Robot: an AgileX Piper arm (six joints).
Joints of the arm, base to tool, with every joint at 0 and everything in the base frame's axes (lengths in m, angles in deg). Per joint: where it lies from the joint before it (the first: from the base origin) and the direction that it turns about. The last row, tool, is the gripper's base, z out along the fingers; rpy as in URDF.
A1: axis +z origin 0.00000 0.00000 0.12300
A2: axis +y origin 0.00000 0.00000 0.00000
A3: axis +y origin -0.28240 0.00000 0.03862
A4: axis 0.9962 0 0.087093 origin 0.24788 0.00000 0.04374
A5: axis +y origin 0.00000 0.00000 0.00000
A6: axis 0.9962 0 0.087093 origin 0.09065 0.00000 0.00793
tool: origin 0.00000 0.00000 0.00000 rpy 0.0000 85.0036 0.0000
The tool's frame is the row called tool.
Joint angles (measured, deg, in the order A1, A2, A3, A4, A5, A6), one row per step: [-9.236, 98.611, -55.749, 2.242, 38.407, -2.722]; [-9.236, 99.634, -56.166, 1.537, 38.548, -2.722]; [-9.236, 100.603, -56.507, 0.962, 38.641, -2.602]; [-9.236, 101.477, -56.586, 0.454, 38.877, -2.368]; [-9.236, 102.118, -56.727, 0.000, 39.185, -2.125]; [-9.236, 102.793, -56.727, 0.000, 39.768, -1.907]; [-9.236, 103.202, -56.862, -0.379, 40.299, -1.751]
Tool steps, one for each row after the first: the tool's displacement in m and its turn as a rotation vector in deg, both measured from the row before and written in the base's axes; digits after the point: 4 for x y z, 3 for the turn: [0.0021, -0.0010, -0.0040, -0.424, 0.826, 0.439]; [0.0018, -0.0009, -0.0040, -0.299, 0.781, 0.245]; [0.0004, -0.0006, -0.0046, -0.172, 1.074, 0.096]; [0.0004, -0.0005, -0.0031, -0.167, 0.846, 0.055]; [-0.0005, 0.0001, -0.0039, 0.239, 1.236, -0.215]; [-0.0001, -0.0004, -0.0019, -0.130, 0.836, 0.094]
